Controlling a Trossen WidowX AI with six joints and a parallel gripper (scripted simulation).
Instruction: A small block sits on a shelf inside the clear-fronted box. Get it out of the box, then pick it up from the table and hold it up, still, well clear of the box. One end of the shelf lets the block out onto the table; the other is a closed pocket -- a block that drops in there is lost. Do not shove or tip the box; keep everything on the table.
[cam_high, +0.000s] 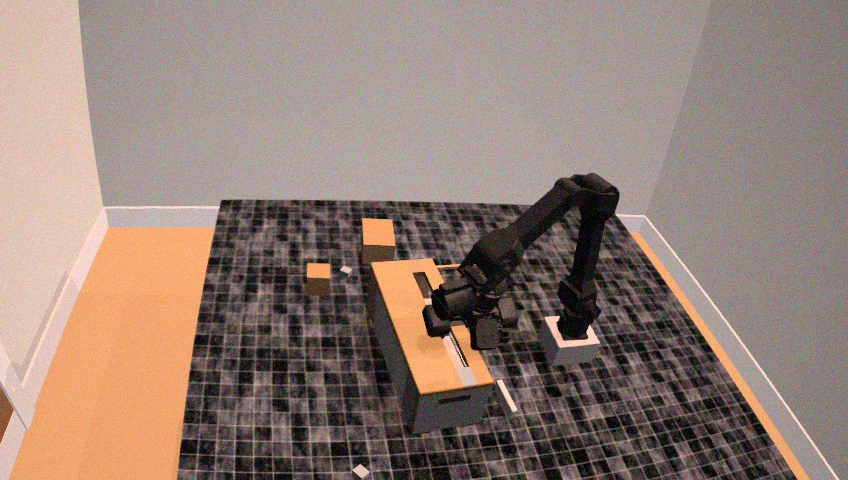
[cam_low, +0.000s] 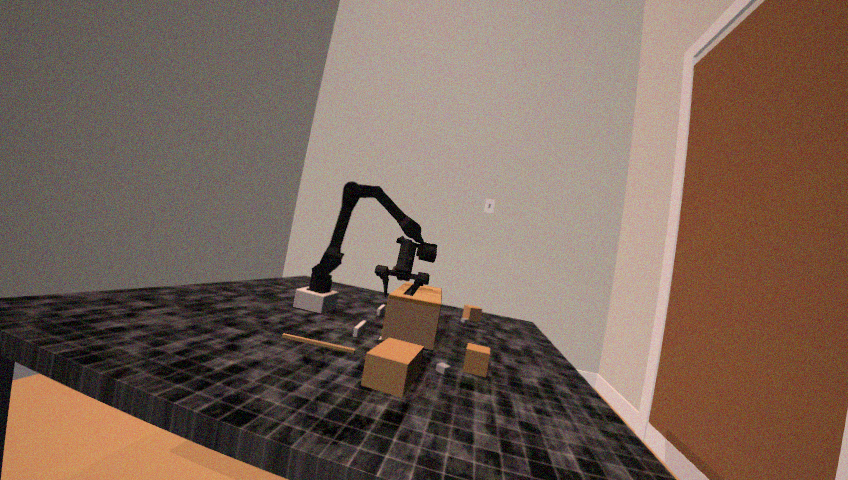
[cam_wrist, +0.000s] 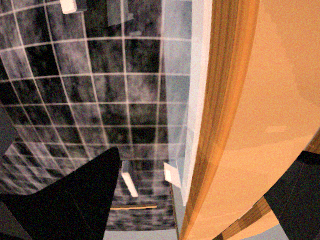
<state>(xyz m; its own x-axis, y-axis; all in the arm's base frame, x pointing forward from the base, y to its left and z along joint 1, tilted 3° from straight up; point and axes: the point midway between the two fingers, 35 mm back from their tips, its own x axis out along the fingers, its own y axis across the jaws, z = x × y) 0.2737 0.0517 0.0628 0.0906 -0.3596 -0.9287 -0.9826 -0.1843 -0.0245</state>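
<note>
Now: gripper tip 50 mm short of the orange block and 30 mm to the left of it. From my gripper tip the other things lie so: long box: 40 mm ahead, 20 mm below, 10 mm to the right; then thin stick: 350 mm to the right, 80 mm below, 60 mm behind.
</note>
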